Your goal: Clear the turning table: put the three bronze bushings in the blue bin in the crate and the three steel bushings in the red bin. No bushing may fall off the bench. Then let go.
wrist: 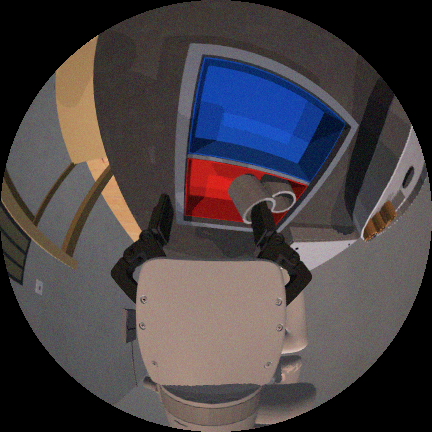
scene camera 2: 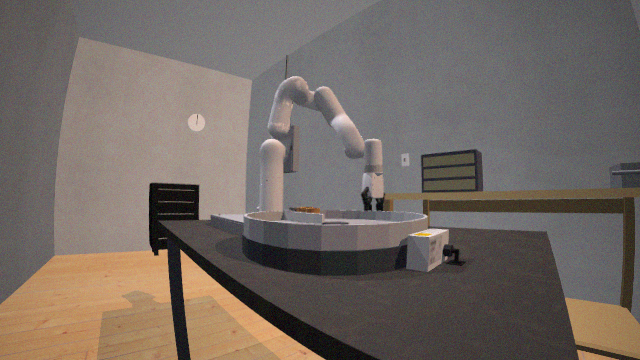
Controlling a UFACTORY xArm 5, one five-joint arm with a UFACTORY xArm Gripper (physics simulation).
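Places are measured from the arm's base along level axes (x left, y ahead, z down), in millimetres.
Where they show: gripper, fingertip midpoint: (wrist: 212, 203).
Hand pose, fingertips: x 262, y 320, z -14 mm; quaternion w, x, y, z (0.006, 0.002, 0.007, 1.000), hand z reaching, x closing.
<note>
After its pixels a point has its place.
My gripper (scene camera 2: 374, 206) {y 320, x 262, z -14 mm} (wrist: 212, 203) {y 320, x 262, z -14 mm} is open and empty, above the near side of the crate (wrist: 182, 130) {y 392, x 285, z -10 mm}. In the wrist view two grey steel bushings, one (wrist: 244, 192) {y 334, x 232, z -12 mm} larger in view and one (wrist: 280, 188) {y 334, x 189, z 0 mm} beside it, are in the red bin (wrist: 200, 202) {y 281, x 277, z 21 mm}. My right finger covers part of the first one's mouth. The blue bin (wrist: 255, 105) {y 410, x 226, z 34 mm} shows a bare floor. Several bronze bushings (scene camera 2: 306, 209) {y 353, x -138, z -48 mm} (wrist: 380, 221) {y 330, x -100, z -37 mm} stand close together at the turning table (scene camera 2: 340, 236) {y 605, x -305, z -22 mm} (wrist: 392, 175) {y 426, x 55, z -40 mm}. The crate is hidden in the scene view.
A white box (scene camera 2: 425, 251) {y 709, x -214, z 6 mm} with a black knob stands against the turning table's outside on the dark bench (scene camera 2: 475, 295) {y 804, x -285, z 40 mm}. A wooden table (scene camera 2: 510, 195) with a drawer cabinet (scene camera 2: 450, 171) stands behind. The arm's base (scene camera 2: 271, 180) {y 38, x -27, z -143 mm} is beyond the turning table.
</note>
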